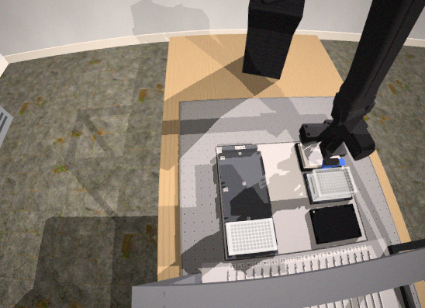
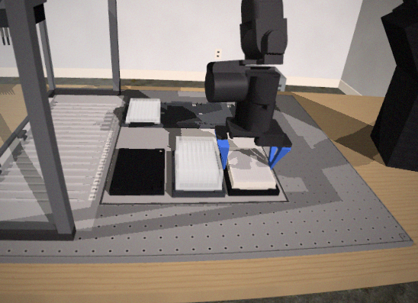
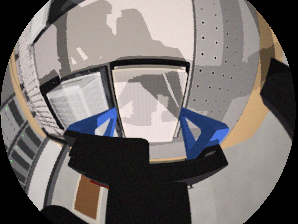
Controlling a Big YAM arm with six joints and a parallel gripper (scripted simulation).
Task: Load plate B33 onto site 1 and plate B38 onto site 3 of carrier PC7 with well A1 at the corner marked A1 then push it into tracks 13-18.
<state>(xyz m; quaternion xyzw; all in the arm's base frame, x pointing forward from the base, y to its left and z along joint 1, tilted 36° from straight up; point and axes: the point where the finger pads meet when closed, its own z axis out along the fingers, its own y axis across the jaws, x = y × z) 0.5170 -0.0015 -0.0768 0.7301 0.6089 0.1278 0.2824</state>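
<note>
Now: the nest S1 2 cm below my hand. Round my hand: white 96-well plate B38: 15 cm ahead, 30 cm to the right, 1 cm below; then nest S3: 21 cm ahead, 6 cm to the right, 2 cm below; then dark plate carrier PC7: 5 cm ahead, 28 cm to the right, 1 cm below.
</note>
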